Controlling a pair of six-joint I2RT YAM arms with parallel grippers.
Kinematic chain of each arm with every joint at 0, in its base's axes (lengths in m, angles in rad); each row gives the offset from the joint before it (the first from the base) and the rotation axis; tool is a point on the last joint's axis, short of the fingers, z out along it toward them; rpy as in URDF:
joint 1: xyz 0 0 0.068 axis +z
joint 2: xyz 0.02 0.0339 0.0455 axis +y
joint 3: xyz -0.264 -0.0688 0 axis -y
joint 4: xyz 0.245 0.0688 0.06 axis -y
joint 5: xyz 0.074 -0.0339 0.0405 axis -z
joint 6: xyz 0.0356 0 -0.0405 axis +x
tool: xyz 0 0 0 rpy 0 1.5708 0
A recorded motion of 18 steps. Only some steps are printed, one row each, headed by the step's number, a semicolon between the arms.
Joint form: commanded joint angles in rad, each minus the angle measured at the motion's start. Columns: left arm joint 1, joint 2, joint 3, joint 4, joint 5, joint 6; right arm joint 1, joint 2, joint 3, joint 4, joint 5, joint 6.
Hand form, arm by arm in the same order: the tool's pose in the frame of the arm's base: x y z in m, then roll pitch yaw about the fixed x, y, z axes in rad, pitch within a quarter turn. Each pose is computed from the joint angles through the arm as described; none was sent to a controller.
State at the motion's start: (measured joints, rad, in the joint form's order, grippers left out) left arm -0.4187 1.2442 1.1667 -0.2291 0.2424 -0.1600; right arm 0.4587 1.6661 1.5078 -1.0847 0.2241 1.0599
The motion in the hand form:
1: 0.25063 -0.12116 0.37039 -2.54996 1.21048 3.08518; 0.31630 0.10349 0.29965 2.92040 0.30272 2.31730
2: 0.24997 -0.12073 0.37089 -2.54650 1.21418 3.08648; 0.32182 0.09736 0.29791 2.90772 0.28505 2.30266
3: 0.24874 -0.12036 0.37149 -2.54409 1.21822 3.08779; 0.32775 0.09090 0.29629 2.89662 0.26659 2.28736
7: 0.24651 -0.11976 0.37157 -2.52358 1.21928 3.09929; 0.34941 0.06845 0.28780 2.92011 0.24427 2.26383
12: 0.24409 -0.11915 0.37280 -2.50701 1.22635 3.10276; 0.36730 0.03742 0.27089 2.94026 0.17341 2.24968
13: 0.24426 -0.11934 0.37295 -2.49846 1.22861 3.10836; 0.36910 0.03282 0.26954 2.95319 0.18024 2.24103
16: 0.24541 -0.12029 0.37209 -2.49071 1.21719 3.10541; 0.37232 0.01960 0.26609 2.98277 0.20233 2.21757
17: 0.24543 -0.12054 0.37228 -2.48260 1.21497 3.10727; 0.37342 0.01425 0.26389 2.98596 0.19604 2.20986
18: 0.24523 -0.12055 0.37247 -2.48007 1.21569 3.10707; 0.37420 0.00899 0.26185 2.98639 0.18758 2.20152
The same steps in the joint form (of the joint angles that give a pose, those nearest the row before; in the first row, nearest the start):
1: -0.0001 -0.0365 -0.0284 -0.0082 0.0063 0.0307; -0.1233 0.0062 0.0304 -0.0236 -0.0442 0.0360
2: 0.0006 -0.0398 -0.0300 -0.0063 0.0088 0.0317; -0.1485 0.0165 0.0348 -0.0126 -0.0687 0.0293
3: 0.0001 -0.0450 -0.0324 -0.0052 0.0090 0.0325; -0.1745 0.0297 0.0432 -0.0049 -0.0933 0.0233
7: -0.0001 -0.0542 -0.0397 -0.0026 0.0180 0.0286; -0.2547 0.0991 0.0943 -0.0115 -0.1188 -0.0220
12: -0.0001 -0.0639 -0.0442 0.0006 0.0304 0.0296; -0.3540 0.1676 0.1186 -0.0159 -0.1907 -0.0852
13: -0.0001 -0.0634 -0.0448 0.0052 0.0332 0.0285; -0.3657 0.1757 0.1242 -0.0202 -0.1787 -0.0892
16: -0.0001 -0.0565 -0.0407 -0.0006 0.0450 0.0248; -0.3987 0.1893 0.1289 -0.0227 -0.1464 -0.1016
17: -0.0001 -0.0556 -0.0392 -0.0017 0.0515 0.0231; -0.4136 0.1949 0.1282 -0.0220 -0.1513 -0.1072
18: -0.0001 -0.0563 -0.0393 -0.0014 0.0541 0.0233; -0.4285 0.1993 0.1263 -0.0206 -0.1594 -0.1119

